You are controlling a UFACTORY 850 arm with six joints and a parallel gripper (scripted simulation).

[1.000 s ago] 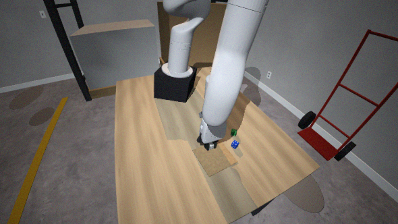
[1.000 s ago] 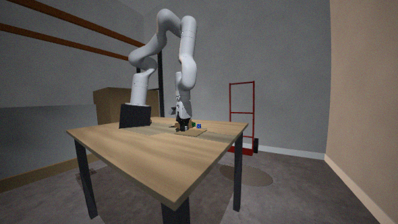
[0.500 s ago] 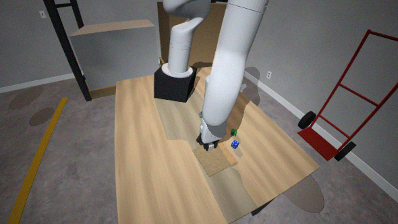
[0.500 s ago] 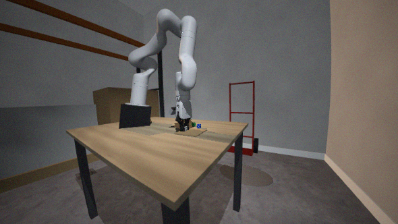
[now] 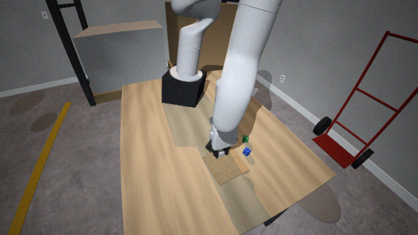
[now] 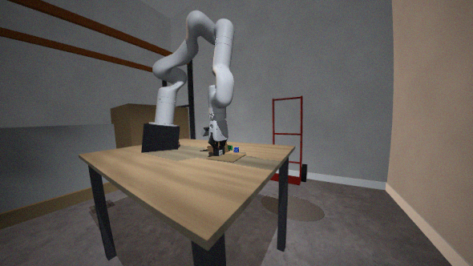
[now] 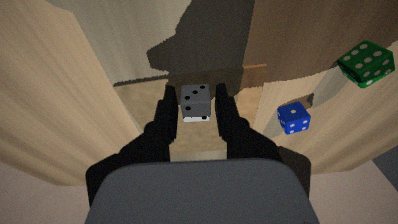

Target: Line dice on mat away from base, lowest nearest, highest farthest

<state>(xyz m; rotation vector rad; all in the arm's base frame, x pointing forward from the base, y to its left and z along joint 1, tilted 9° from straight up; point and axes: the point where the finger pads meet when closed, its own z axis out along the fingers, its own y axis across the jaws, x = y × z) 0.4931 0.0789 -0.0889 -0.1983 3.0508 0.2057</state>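
Now: the white die 1 cm below my hand. The rest, counted from my hand: green die: 14 cm to the left, 5 cm behind, 1 cm below; blue die: 11 cm to the left, 2 cm ahead, 1 cm below; tan mat: 5 cm ahead, 2 cm below, 1 cm to the left.
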